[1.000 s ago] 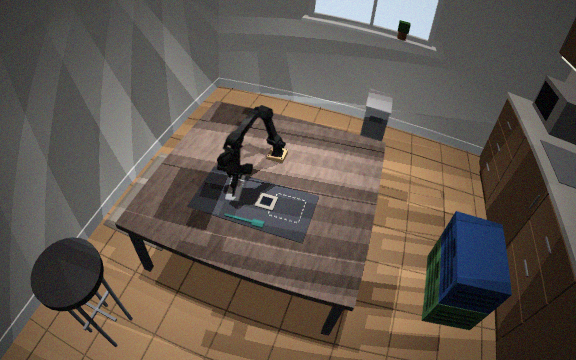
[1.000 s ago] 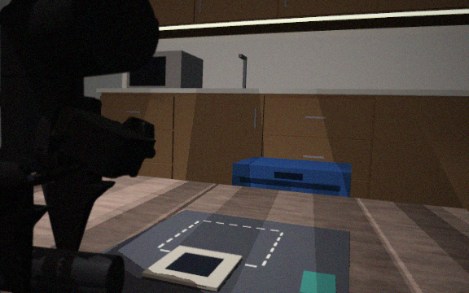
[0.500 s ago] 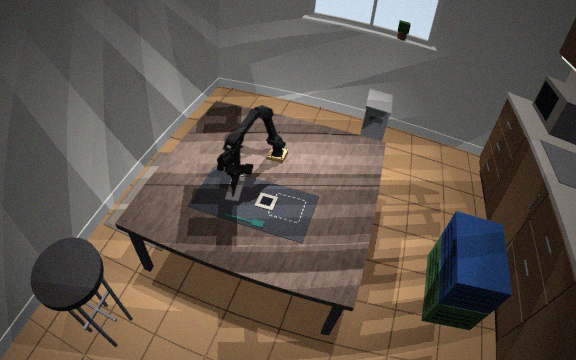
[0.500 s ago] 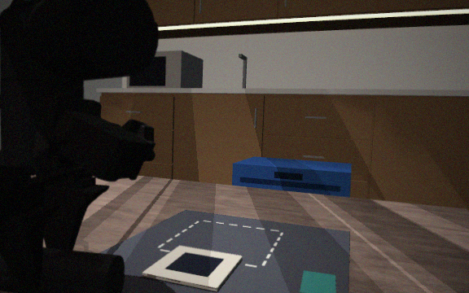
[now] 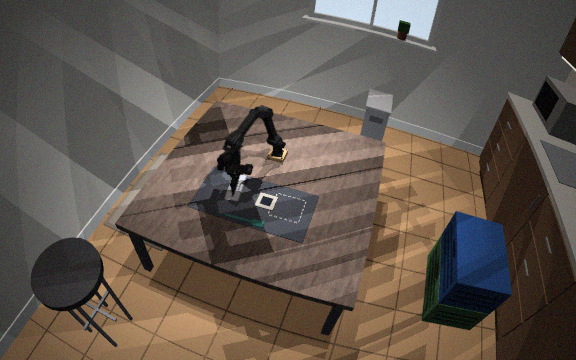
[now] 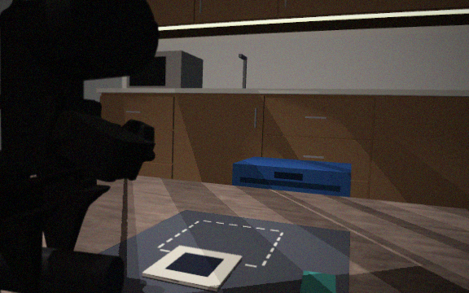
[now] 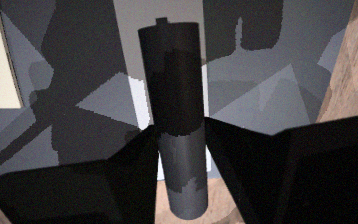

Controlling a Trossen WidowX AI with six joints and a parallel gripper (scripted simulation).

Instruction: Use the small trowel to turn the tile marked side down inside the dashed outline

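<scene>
My gripper tip is 3 cm above the trowel and 2 cm past it. The rest, counted from my gripper tip: tile (19 cm to the left, 6 cm below, 6 cm ahead); then grey mat (12 cm to the left, 8 cm below, 8 cm ahead); then teal tool (22 cm ahead, 13 cm to the left, 6 cm below).
</scene>
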